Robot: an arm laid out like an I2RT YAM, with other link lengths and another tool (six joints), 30 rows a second.
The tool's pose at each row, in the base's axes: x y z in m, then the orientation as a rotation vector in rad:
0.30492, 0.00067, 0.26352, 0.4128, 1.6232, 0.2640
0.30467, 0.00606, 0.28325, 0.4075, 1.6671, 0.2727
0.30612, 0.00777, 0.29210, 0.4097, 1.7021, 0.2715
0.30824, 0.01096, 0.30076, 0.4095, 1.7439, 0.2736
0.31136, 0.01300, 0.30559, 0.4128, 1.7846, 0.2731
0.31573, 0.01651, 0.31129, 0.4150, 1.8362, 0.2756
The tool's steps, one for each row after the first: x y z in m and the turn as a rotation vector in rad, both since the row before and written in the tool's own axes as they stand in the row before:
-0.01564, 0.01293, -0.00256, 0.0002, 0.0444, -0.0026
-0.00743, 0.00531, 0.00012, 0.0091, 0.0335, -0.0024
-0.00674, 0.00663, 0.00044, 0.0071, 0.0408, -0.0027
-0.00401, 0.00417, 0.00195, 0.0105, 0.0392, -0.0015
-0.00451, 0.00603, 0.00269, 0.0102, 0.0504, -0.0015

